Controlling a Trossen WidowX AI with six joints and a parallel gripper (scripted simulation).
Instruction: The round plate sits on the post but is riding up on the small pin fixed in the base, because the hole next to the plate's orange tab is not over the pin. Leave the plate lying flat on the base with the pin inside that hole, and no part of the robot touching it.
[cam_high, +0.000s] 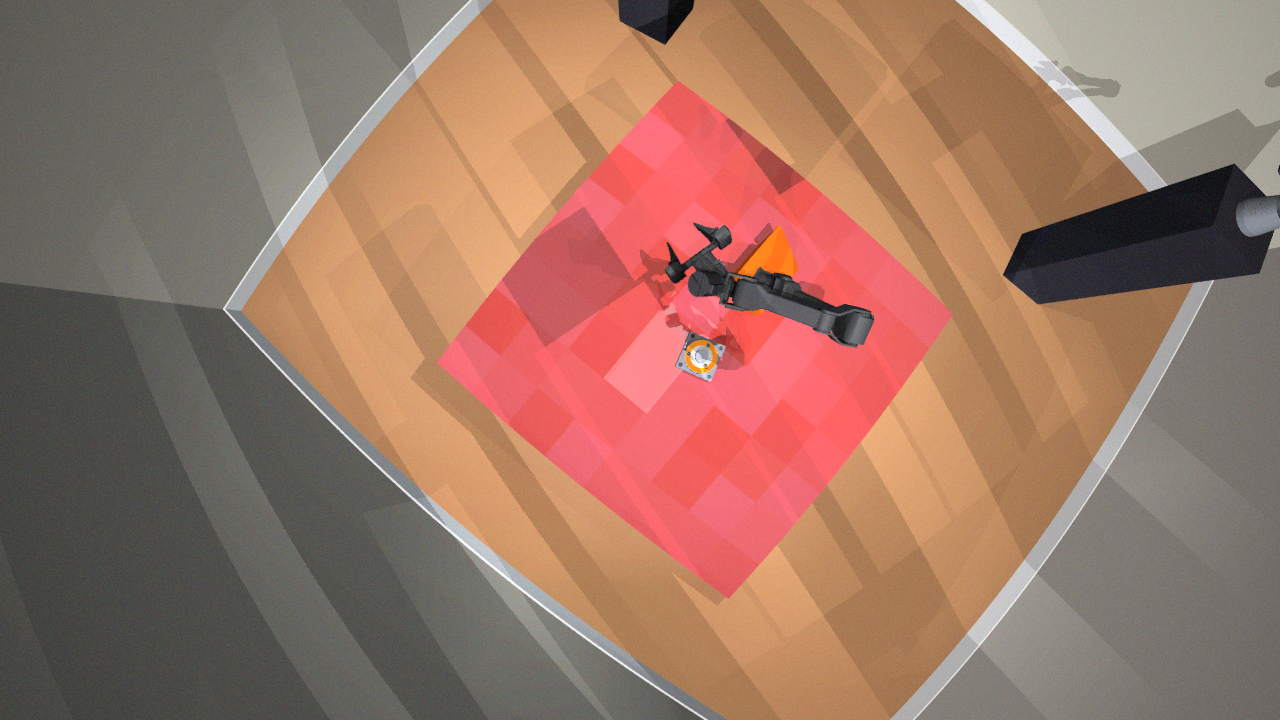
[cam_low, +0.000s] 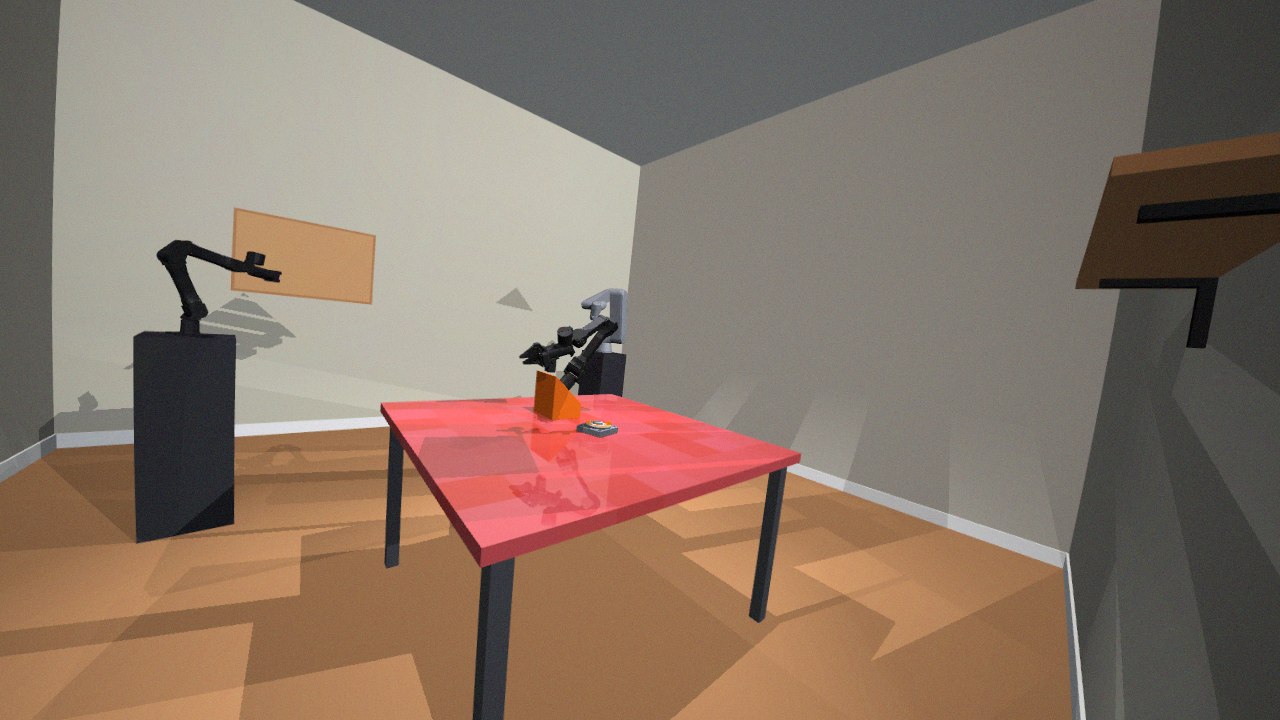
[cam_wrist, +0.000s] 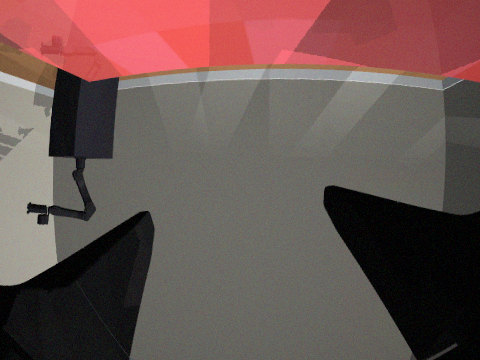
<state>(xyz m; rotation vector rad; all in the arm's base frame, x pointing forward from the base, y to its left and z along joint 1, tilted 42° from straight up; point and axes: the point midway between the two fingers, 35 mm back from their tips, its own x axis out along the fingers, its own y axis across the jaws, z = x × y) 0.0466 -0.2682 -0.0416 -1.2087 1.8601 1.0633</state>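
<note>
Now: gripper tip 27 cm to the right of the round plate, 23 cm short of it and 23 cm above it. Also, from my gripper tip: grey square base (25 cm to the left, 24 cm below, 22 cm ahead).
</note>
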